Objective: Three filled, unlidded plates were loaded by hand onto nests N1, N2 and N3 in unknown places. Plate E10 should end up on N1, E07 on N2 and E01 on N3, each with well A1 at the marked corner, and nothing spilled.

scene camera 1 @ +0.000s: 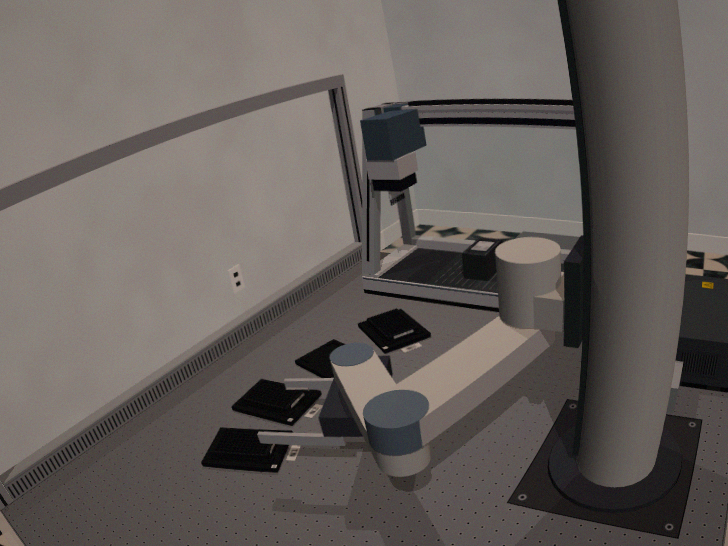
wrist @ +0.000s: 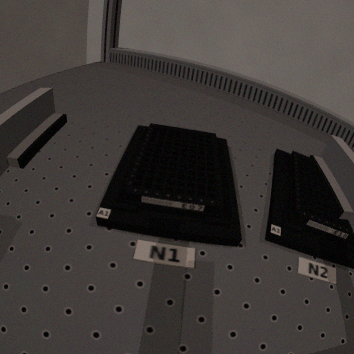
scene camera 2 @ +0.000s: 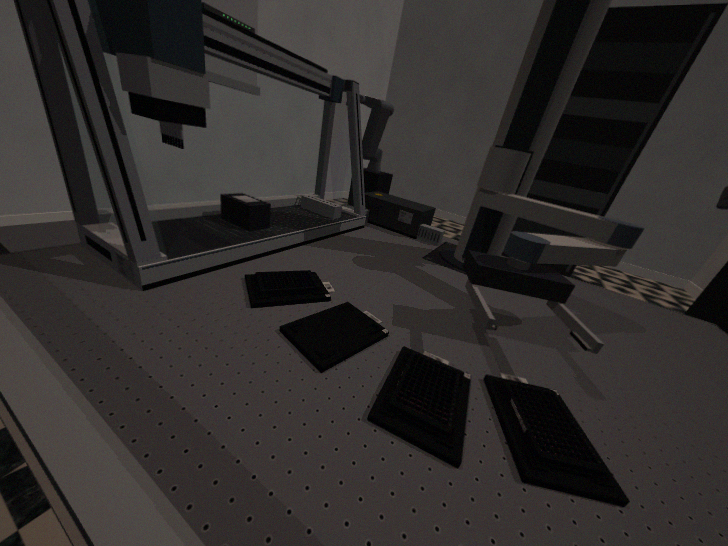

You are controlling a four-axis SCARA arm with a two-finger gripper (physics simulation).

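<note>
Plate E07 sits on nest N1. Plate E10 sits on nest N2; the right finger hides part of it in the wrist view. A third plate sits on the farthest nest; its label is too small to read. Both readable plate labels face the nest tags. Plate A1 wells cannot be told. My gripper is open and empty, raised on the tag side of N1, facing it.
A flat nest without a plate lies between N2 and the farthest nest. A gantry machine stands beyond them. The arm's column stands at the right. A slotted rail runs along the wall behind the nests.
</note>
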